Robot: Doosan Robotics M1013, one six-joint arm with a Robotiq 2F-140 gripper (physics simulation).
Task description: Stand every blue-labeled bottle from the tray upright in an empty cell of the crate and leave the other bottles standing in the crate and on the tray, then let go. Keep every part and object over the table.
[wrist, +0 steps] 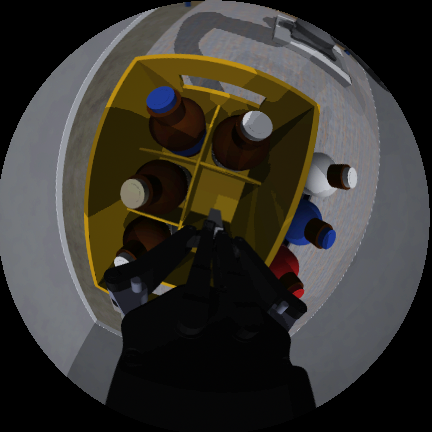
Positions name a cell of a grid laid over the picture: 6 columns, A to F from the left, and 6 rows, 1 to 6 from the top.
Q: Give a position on a cream-capped brown bottle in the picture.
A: C3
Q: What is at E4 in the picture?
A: A blue-labeled bottle.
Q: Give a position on a blue-capped brown bottle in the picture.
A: At C2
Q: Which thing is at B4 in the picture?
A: A white-capped bottle.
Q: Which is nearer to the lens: the white-capped bottle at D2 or the red-labeled bottle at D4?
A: The white-capped bottle.
